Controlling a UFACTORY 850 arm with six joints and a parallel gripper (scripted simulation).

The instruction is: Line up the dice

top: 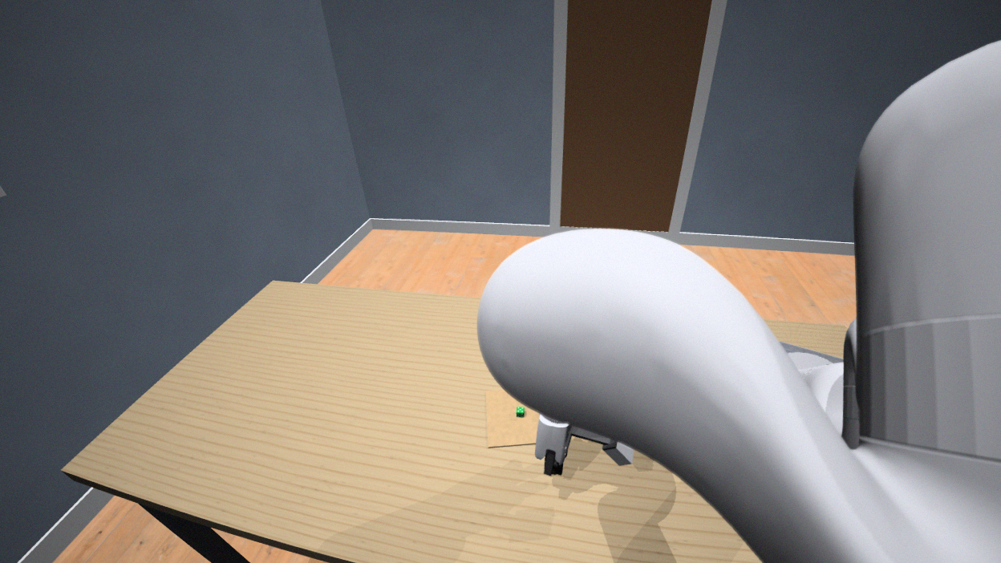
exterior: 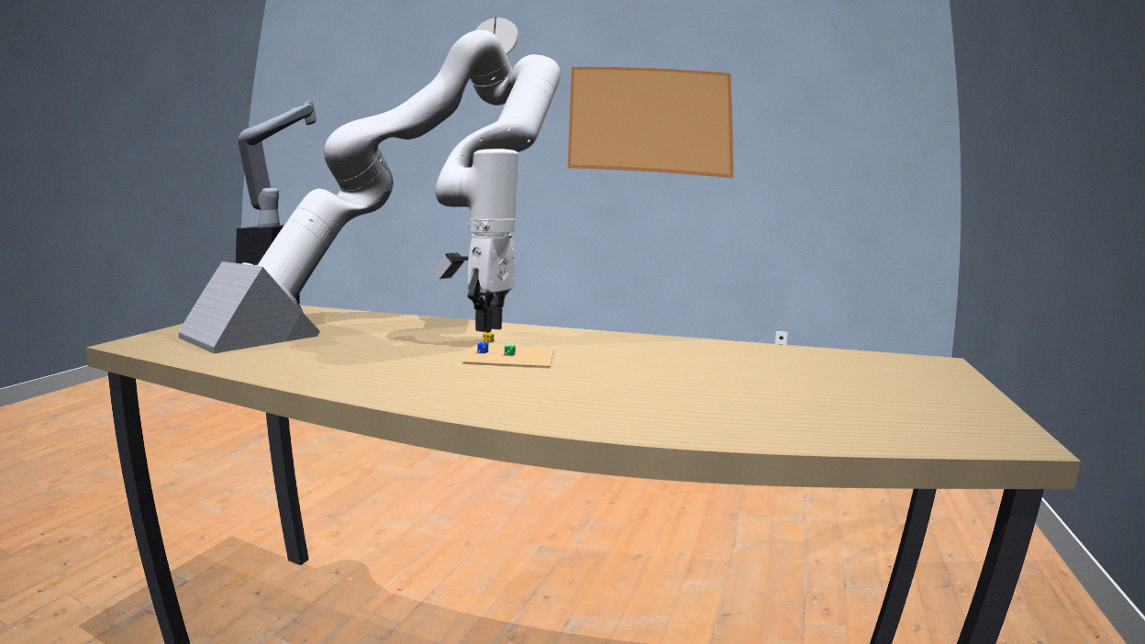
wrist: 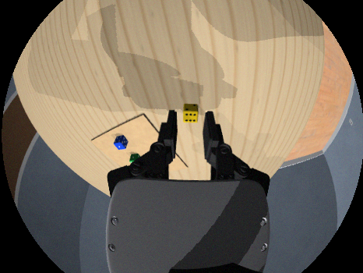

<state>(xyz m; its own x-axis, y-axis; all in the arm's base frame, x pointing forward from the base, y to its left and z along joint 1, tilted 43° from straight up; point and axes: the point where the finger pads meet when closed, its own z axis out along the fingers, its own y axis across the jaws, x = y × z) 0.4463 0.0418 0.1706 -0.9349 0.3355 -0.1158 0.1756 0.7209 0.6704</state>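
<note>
My gripper is now 3 cm above the yellow die. The rest, counted from my hand: blue die: 3 cm ahead, 11 cm to the right, 3 cm below; then tan mat: 8 cm ahead, 11 cm to the right, 4 cm below; then green die: 8 cm ahead, 11 cm to the right, 3 cm below.
</note>
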